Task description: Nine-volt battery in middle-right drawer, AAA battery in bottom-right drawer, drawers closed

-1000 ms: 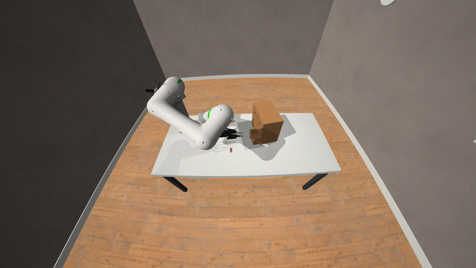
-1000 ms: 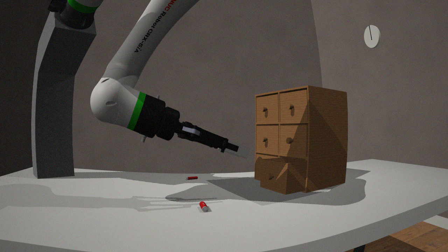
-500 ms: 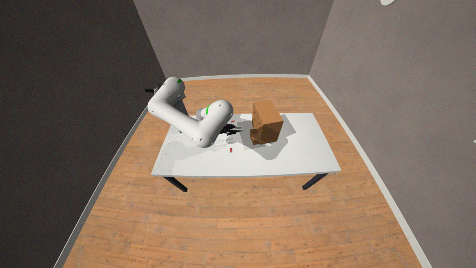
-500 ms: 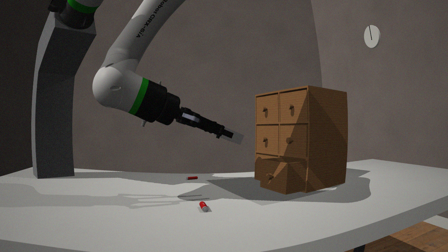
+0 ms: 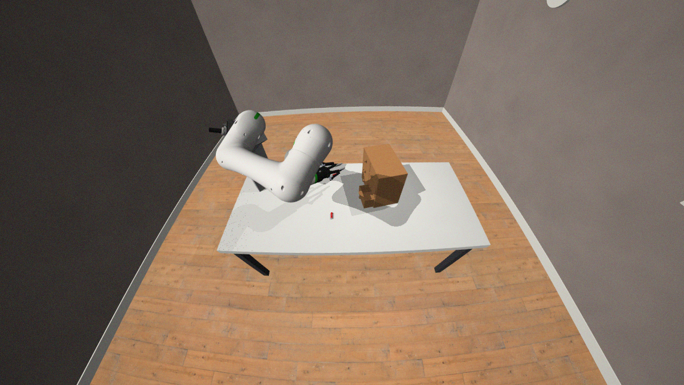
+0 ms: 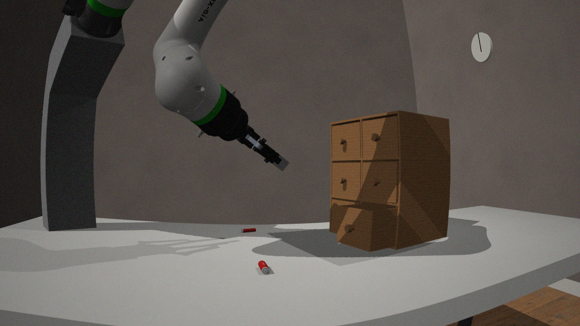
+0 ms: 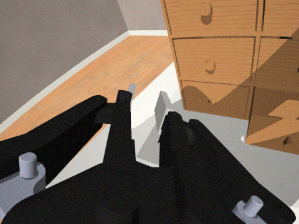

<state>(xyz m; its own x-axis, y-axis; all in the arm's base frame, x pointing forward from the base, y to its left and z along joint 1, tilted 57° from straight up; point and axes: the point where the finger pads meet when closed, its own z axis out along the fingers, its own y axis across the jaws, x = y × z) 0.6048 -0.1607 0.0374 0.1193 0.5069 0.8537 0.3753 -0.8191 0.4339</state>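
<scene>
The red AAA battery is 20 cm below my hand and 14 cm to the left of it. Also, from my hand: black nine-volt battery: 30 cm ahead, 23 cm to the right, 9 cm below.
</scene>
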